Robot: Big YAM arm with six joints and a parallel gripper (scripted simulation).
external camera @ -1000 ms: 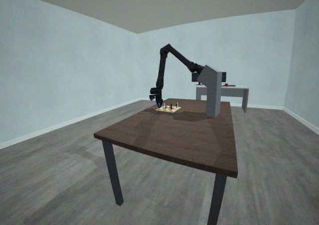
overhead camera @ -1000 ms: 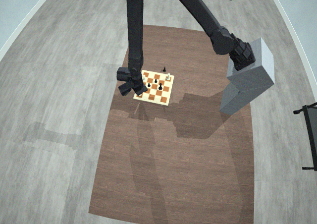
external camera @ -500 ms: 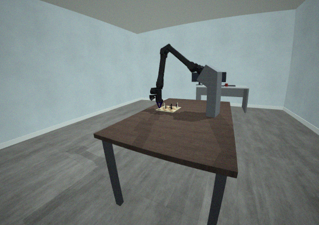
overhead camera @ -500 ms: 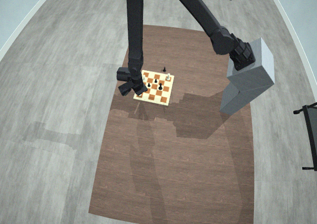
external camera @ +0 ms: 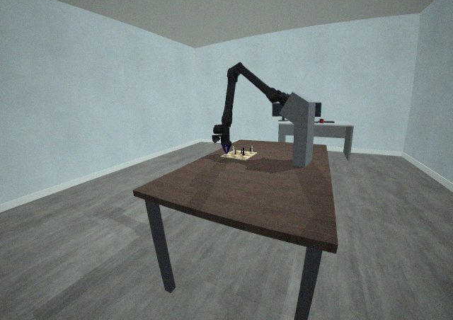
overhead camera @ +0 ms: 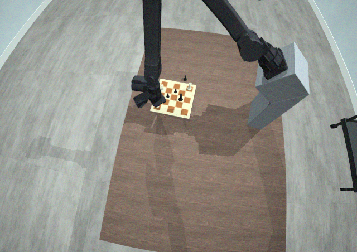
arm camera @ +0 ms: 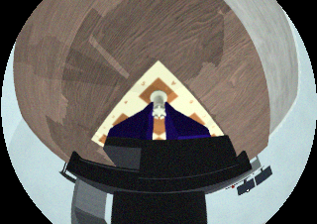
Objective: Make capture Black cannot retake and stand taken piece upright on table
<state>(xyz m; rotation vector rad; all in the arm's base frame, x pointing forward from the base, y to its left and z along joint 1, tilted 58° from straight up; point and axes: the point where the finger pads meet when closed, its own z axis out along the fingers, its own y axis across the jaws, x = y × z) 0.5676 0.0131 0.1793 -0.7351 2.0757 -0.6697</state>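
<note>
The chessboard is 90 mm behind my hand, 50 mm to the right of it and 30 mm below it.
</note>
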